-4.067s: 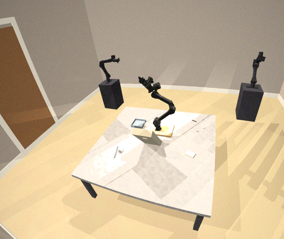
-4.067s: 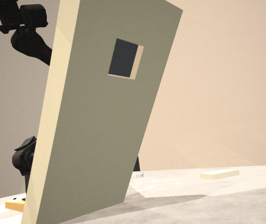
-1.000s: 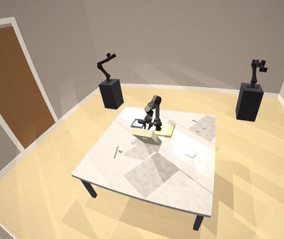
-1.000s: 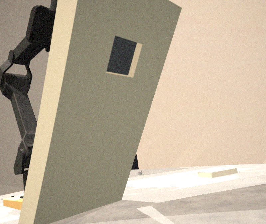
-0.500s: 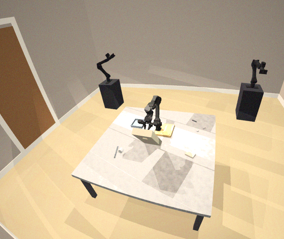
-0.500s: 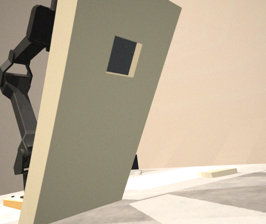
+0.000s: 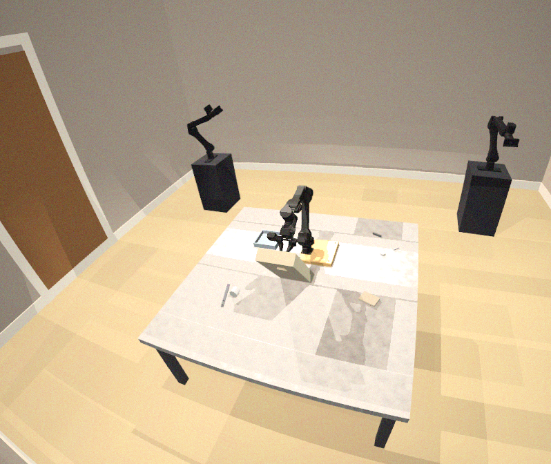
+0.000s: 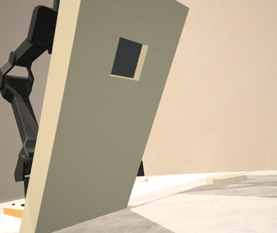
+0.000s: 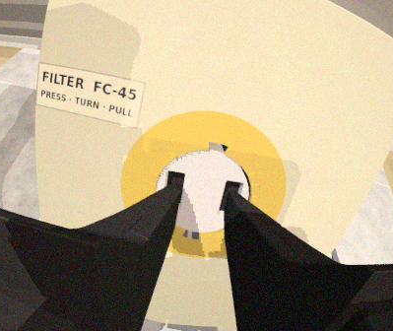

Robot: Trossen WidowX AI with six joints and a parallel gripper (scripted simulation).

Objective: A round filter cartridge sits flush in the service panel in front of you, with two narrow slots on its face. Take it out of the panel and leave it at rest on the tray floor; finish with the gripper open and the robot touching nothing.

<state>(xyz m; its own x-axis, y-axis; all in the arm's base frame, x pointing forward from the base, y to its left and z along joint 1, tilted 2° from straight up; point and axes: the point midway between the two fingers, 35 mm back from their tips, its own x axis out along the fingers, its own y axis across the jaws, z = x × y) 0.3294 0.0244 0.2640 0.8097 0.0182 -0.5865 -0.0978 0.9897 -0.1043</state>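
Right now my gripper tip is 10 mm short of the pale grey filter cartridge and 10 mm above it. Also, from my gripper tip: cream block: 410 mm to the left, 260 mm below, 80 mm behind; blue-grey tray: 410 mm behind, 300 mm to the right, 260 mm below; cream service panel: 80 mm below, 30 mm behind.
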